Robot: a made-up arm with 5 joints.
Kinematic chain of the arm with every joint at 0, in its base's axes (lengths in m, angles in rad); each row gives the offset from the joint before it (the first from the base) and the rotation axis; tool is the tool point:
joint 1: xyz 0 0 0.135 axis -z
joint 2: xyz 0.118 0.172 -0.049 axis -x
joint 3: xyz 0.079 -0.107 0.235 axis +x
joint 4: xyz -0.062 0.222 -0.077 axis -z
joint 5: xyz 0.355 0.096 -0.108 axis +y
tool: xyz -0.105 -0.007 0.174
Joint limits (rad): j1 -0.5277..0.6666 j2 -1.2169..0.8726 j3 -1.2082..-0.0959 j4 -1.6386..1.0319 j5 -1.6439..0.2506
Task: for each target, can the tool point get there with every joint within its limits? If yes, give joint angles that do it. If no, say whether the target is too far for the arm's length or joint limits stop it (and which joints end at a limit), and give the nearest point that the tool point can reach.
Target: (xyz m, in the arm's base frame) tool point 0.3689 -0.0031 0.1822
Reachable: yes | joints 0.4960 0.3411 -0.6225 0.8286 -0.4438
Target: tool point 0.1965 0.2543 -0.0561
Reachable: yes | joints 0.0757 -0.5410 -1.0673 -0.8806 -0.5642
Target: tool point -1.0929 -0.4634 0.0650
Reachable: no: joint limits stop it (at a limit: joint 1, joint 3, joint 4, joint 5) | nearest point -0.0846 -0.1616 0.0799 | short by 1.053 m
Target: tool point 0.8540 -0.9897 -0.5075
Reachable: no: too far | nearest point 0.2607 -0.2243 -0.1772 | short by 1.023 m
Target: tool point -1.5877 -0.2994 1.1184
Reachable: no: too far | nearest point -0.1400 0.2920 0.5081 | short by 1.679 m
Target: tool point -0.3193 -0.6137 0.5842
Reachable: no: joint limits stop it (at a limit: joint 1, joint 3, joint 4, joint 5) | nearest point 0.1600 -0.2954 0.2645 | short by 0.658 m
